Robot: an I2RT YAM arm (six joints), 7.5 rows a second.
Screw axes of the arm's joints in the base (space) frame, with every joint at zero. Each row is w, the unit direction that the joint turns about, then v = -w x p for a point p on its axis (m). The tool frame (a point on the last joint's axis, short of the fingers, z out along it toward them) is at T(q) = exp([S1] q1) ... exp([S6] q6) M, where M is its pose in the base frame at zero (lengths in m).
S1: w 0 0 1 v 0 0 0
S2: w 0 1 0 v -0.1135 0 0.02
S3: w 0 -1 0 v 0.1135 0 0.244
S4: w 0 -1 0 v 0.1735 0 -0.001
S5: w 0 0 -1 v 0 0.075 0
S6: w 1 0 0 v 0 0.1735 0
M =
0 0 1 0.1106
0 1 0 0
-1 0 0 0.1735
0 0 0 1
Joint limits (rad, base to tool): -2.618..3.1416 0..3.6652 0..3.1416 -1.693..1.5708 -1.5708..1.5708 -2.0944..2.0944
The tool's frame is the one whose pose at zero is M.
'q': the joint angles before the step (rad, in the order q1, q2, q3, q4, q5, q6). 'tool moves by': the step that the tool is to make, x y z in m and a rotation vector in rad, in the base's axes. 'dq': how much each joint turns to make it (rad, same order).
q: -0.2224 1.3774 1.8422 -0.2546 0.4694 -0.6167
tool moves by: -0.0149 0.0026 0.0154 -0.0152 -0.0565 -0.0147
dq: -0.0014 -0.0167 0.0368 0.0077 0.0123 -0.0061
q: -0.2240 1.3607 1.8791 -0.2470 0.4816 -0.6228
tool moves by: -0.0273 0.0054 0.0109 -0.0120 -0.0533 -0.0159
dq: -0.0017 -0.0644 -0.0121 0.0045 0.0137 -0.0046
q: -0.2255 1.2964 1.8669 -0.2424 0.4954 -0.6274
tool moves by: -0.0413 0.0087 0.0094 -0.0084 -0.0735 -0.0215
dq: -0.0003 -0.1056 -0.0382 0.0061 0.0228 0.0002
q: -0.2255 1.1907 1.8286 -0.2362 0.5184 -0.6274
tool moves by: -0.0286 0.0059 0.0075 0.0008 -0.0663 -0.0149
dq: -0.0002 -0.0631 -0.0076 0.0043 0.0199 0.0093
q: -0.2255 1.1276 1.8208 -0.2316 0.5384 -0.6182
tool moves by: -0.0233 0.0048 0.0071 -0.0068 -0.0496 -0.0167
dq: -0.0002 -0.0432 0.0089 0.0001 0.0167 -0.0044
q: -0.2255 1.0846 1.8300 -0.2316 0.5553 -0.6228
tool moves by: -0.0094 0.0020 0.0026 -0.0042 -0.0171 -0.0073
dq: 0.0004 -0.0168 0.0047 -0.0014 0.0065 -0.0048
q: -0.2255 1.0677 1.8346 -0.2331 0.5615 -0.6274
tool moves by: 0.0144 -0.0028 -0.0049 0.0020 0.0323 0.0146
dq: 0.0003 0.0228 -0.0122 0.0015 -0.0151 0.0029
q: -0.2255 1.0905 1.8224 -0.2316 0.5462 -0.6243
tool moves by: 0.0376 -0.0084 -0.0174 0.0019 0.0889 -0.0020
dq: 0.0002 0.0552 -0.0535 0.0319 -0.0061 -0.0200
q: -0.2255 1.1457 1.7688 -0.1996 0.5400 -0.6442
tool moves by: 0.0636 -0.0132 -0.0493 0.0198 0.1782 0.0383
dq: 0.0001 0.0828 -0.1377 0.0462 -0.0427 -0.0078
